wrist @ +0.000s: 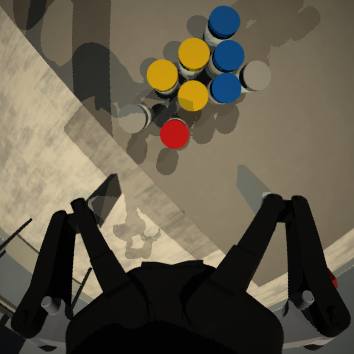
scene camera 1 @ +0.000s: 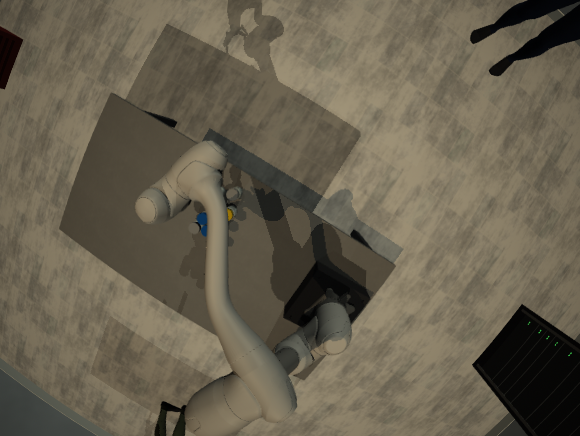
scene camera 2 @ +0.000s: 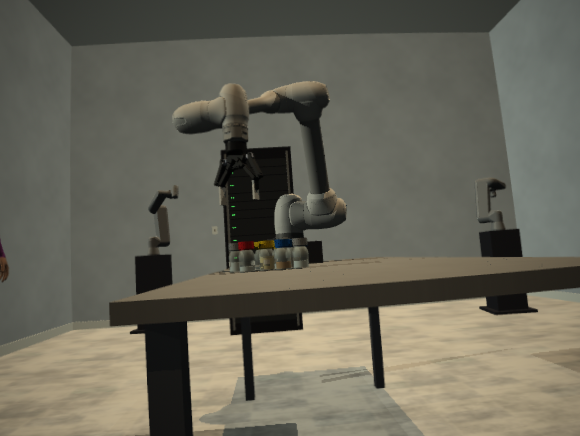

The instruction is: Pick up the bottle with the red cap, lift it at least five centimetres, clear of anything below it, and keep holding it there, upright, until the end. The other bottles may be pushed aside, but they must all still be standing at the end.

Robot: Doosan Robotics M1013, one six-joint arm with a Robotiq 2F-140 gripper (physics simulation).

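Places are measured from the arm's base along level axes (x down, y ahead, z right), in centimetres.
Pixels of known places: gripper, fingertip midpoint: (wrist: 176, 179) (scene camera 2: 239, 202); arm's base at its link origin: (scene camera 1: 329, 310).
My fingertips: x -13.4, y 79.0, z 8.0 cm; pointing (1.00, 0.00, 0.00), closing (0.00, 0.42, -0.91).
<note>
Ahead of a thing's pixels: the offset from my fingertips to its top centre.
The bottle with the red cap @(dx +13.6, dy -3.0, dz -0.9 cm) (scene camera 2: 246, 245) (wrist: 174, 134) stands upright on the table (scene camera 1: 115, 150) (scene camera 2: 350, 295); the arm hides it in scene camera 1. My gripper (scene camera 2: 239, 194) (wrist: 176, 179) is open and empty, fingers pointing down, well above the bottle caps. In the wrist view the red cap lies ahead of the fingertips, nearer the left finger's side. A white-capped bottle @(dx +13.6, dy -9.6, dz +4.5 cm) (wrist: 132, 118) stands just left of it, with a small gap. A yellow-capped bottle @(dx +13.6, dy -7.4, dz -7.2 cm) (wrist: 193, 95) stands close behind it to the right. In scene camera 1 the gripper is hidden under the arm.
Two more yellow-capped bottles @(dx +13.6, dy -13.3, dz -4.4 cm) (wrist: 162, 75) @(dx +13.6, dy -13.9, dz -11.0 cm) (wrist: 194, 53), three blue-capped bottles @(dx +13.6, dy -5.9, dz -13.3 cm) (wrist: 226, 88) @(dx +13.6, dy -10.8, dz -16.4 cm) (wrist: 228, 55) @(dx +13.6, dy -16.7, dz -18.8 cm) (wrist: 224, 21) and a second white-capped bottle @(dx +13.6, dy -5.5, dz -19.5 cm) (wrist: 256, 75) stand closely grouped behind. The table edge runs on the left in the wrist view. The arm's base (scene camera 1: 332, 320) stands at the table's corner.
</note>
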